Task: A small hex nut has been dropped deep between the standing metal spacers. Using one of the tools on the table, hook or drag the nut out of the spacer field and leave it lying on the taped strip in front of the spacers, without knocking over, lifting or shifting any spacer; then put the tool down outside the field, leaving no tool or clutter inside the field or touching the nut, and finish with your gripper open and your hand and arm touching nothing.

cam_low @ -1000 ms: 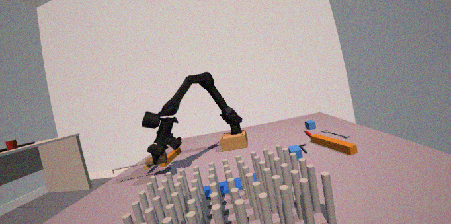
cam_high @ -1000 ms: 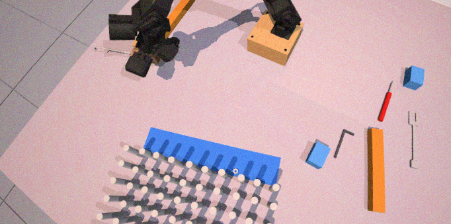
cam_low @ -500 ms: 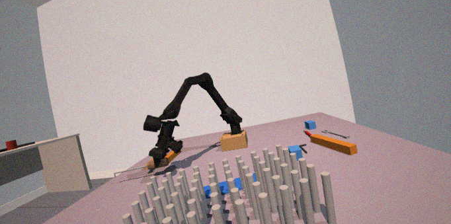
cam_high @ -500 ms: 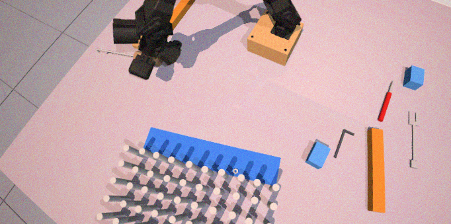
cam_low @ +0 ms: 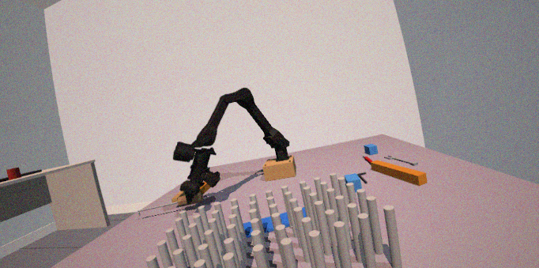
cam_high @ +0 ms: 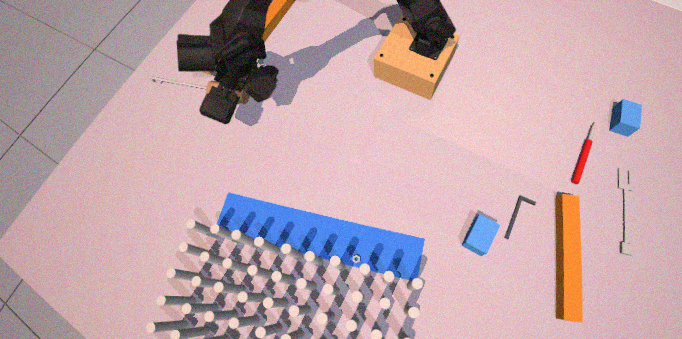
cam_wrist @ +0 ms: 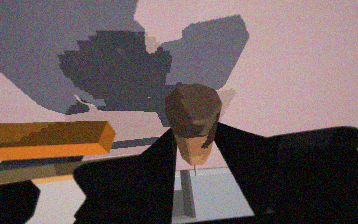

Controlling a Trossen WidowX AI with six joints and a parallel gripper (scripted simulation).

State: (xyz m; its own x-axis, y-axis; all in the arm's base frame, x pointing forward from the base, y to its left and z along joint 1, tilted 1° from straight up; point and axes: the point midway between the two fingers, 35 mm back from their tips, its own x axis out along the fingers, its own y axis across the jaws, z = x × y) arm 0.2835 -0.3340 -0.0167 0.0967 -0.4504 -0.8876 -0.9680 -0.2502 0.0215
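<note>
My gripper tip is 30 mm short of the tool with brown wooden handle and 100 mm to the left of it. Round my gripper tip: blue taped strip: 170 mm ahead, 330 mm to the left, 30 mm below; then red screwdriver: 260 mm behind, 730 mm to the left, 20 mm below; then black hex key: 60 mm behind, 660 mm to the left, 30 mm below.
</note>
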